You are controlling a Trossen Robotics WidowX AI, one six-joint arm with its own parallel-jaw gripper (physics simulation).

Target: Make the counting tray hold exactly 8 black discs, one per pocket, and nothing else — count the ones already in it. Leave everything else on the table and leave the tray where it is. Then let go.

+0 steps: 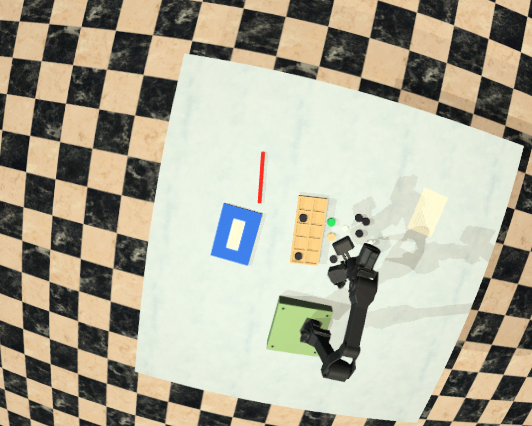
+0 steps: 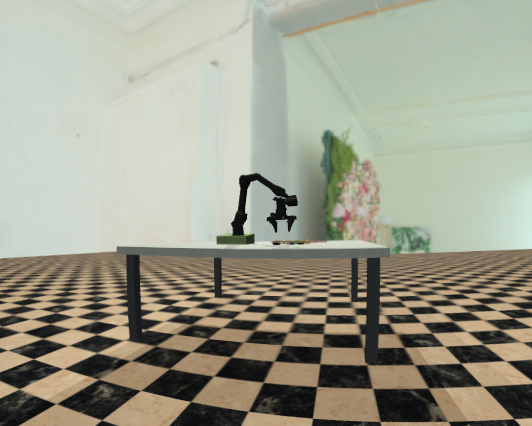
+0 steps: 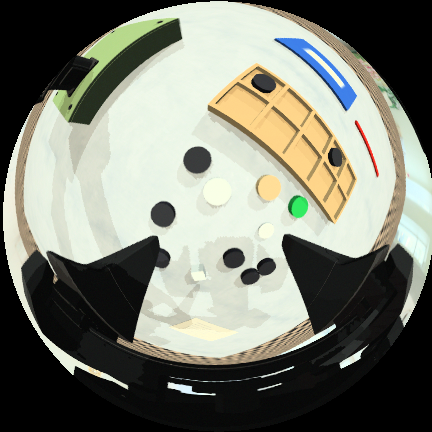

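The tan counting tray [image 1: 315, 202] [image 3: 285, 115] has two columns of pockets. It holds two black discs in the column farther from the loose discs: one black disc [image 1: 298, 256] [image 3: 263, 83] in an end pocket, another black disc [image 1: 303, 218] [image 3: 335, 157] second from the other end. The other pockets look empty. Several black discs lie loose beside the tray, including a near disc [image 3: 197, 160] [image 1: 333, 259], a second disc [image 3: 163, 214], one partly behind a finger [image 3: 161, 258], a disc [image 3: 233, 258] [image 1: 359, 233] and a close pair [image 3: 250, 276] [image 3: 266, 266]. My gripper [image 1: 341, 260] [image 2: 283, 231] [image 3: 221, 241] is open and empty above the table.
Among the loose discs lie a large cream disc [image 3: 217, 191], a small cream disc [image 3: 266, 230], a tan disc [image 3: 268, 187], a green disc [image 3: 298, 206] and a whitish block [image 3: 198, 275]. A blue frame [image 1: 221, 228], red bar [image 1: 261, 177], pale yellow sheet [image 1: 428, 212] and green base [image 1: 287, 327] are farther out.
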